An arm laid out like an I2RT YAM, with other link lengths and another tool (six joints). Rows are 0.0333 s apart.
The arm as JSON. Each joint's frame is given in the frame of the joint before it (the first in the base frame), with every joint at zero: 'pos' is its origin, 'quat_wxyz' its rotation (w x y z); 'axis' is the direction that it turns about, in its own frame. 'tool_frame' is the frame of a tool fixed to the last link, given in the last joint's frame.
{
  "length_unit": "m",
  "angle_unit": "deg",
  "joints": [
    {
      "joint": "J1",
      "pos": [
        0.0,
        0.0,
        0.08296
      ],
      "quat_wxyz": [
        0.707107,
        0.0,
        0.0,
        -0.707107
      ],
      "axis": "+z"
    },
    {
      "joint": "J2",
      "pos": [
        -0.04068,
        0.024,
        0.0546
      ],
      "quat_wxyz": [
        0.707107,
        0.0,
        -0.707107,
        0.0
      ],
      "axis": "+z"
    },
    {
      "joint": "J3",
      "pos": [
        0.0,
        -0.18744,
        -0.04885
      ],
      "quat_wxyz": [
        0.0,
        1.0,
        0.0,
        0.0
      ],
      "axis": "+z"
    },
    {
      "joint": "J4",
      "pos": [
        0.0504,
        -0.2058,
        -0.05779
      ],
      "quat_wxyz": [
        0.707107,
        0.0,
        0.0,
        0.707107
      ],
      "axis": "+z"
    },
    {
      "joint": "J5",
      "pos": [
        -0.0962,
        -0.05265,
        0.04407
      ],
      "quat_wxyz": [
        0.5,
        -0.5,
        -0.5,
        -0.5
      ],
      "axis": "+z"
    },
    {
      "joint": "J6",
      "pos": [
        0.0,
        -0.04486,
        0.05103
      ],
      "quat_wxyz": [
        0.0,
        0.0,
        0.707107,
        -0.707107
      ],
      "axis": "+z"
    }
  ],
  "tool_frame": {
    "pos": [
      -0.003,
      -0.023,
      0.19
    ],
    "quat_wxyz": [
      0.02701,
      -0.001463,
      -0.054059,
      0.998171
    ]
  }
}
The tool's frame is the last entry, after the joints.
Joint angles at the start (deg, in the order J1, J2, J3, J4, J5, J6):
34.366 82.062 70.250 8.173 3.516 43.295
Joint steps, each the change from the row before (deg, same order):
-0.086 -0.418 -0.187 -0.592 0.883 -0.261
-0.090 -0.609 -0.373 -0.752 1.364 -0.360
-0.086 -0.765 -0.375 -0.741 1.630 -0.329
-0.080 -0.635 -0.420 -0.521 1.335 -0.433
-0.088 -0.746 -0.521 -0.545 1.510 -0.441
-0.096 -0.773 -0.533 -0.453 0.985 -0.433
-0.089 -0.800 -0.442 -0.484 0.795 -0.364
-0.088 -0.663 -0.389 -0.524 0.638 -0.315
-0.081 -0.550 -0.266 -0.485 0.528 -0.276
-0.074 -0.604 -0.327 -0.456 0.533 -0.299
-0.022 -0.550 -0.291 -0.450 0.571 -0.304
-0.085 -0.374 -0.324 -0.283 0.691 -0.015
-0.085 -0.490 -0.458 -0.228 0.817 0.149
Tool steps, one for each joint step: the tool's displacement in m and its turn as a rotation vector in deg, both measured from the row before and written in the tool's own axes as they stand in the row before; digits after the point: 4 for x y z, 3 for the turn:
0.0045 -0.0016 -0.0015 0.348 0.998 -0.173
0.0068 -0.0021 -0.0021 0.534 1.481 -0.240
0.0069 -0.0038 -0.0028 0.819 1.578 -0.193
0.0062 -0.0027 -0.0022 0.655 1.333 -0.327
0.0070 -0.0031 -0.0025 0.749 1.490 -0.327
0.0051 -0.0022 -0.0025 0.502 1.024 -0.355
0.0039 -0.0024 -0.0027 0.442 0.812 -0.295
0.0039 -0.0012 -0.0022 0.245 0.760 -0.279
0.0032 -0.0012 -0.0018 0.209 0.635 -0.245
0.0032 -0.0012 -0.0020 0.223 0.623 -0.267
0.0030 -0.0010 -0.0018 0.204 0.621 -0.282
0.0041 -0.0009 -0.0011 0.276 0.762 0.018
0.0045 -0.0012 -0.0014 0.381 0.823 0.197

